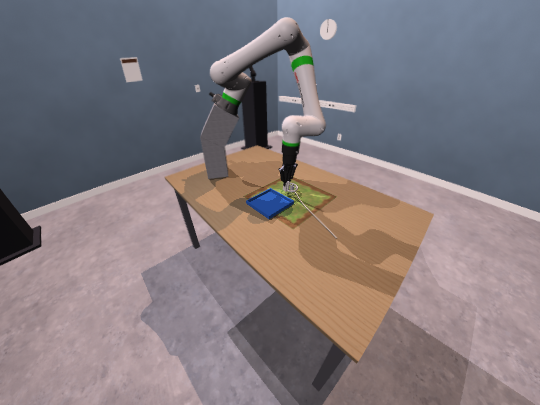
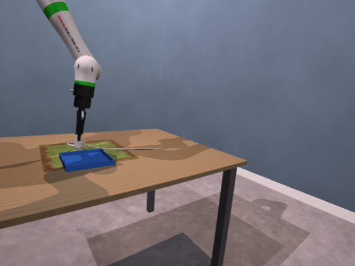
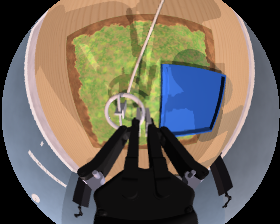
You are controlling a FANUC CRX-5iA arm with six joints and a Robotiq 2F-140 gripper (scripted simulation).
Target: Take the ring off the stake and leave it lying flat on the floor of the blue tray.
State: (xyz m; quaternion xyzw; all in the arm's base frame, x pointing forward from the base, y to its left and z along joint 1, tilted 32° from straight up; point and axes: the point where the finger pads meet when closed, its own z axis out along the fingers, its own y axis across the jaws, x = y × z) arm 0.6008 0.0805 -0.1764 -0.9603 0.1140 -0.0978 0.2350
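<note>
My hand is 4 cm to the right of the short grey stake, 4 cm above it and 1 cm short of it. Round my hand: blue tray 14 cm to the right, 5 cm below, 1 cm behind; then green mat 7 cm below, 4 cm ahead, 1 cm to the right.
</note>
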